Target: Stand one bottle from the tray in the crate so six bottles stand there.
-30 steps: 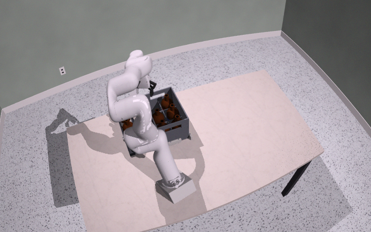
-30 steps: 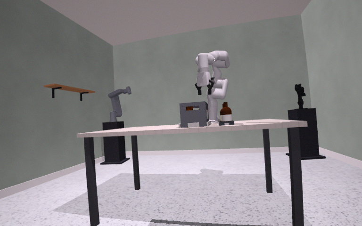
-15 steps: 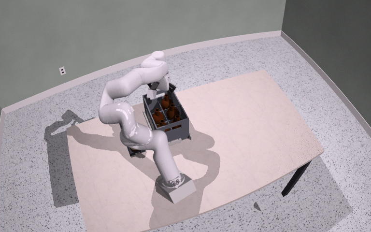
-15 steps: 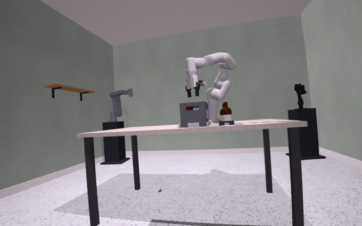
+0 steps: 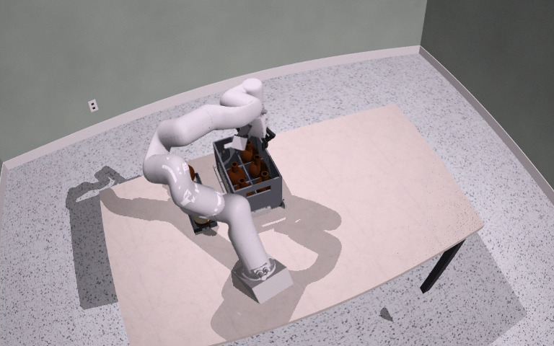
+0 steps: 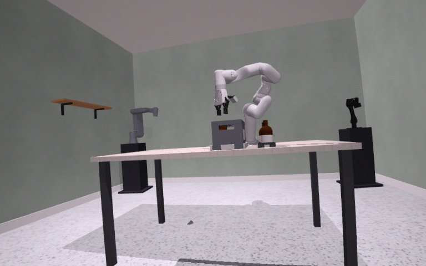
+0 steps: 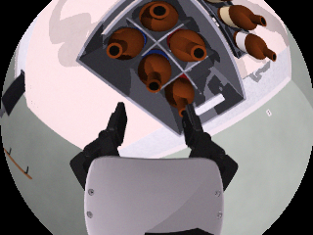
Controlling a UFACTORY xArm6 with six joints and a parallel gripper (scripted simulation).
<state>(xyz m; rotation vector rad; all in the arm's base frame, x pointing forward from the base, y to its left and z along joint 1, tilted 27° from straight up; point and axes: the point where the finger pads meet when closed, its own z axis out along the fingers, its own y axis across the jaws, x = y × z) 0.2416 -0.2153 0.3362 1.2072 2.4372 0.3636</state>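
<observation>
Now: the tray 4 cm ahead of my hand, 27 cm to the left of it and 23 cm below it. The rest, counted from my hand: grey crate (1 cm ahead, 4 cm to the left, 16 cm below).
</observation>
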